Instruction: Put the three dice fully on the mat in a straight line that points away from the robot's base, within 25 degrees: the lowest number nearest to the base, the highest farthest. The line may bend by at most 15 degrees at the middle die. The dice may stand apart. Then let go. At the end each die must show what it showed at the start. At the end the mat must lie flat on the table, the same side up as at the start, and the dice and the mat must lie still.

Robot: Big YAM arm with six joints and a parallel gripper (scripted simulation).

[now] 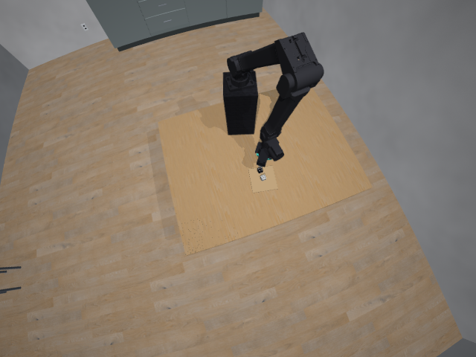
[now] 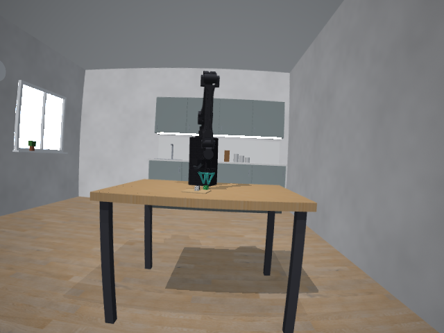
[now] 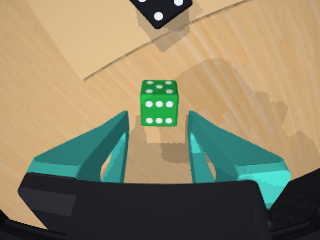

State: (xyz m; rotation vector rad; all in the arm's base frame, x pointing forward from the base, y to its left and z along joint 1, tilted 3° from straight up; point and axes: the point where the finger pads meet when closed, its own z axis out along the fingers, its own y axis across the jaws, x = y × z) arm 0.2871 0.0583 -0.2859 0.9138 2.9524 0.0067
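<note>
Right now my hand is 30 mm above the green die. The rest, counted from my hand: mat (110 mm ahead, 40 mm to the right, 40 mm below); white die (110 mm ahead, 40 mm to the right, 20 mm below); black die (60 mm ahead, 40 mm to the right, 20 mm below).
</note>
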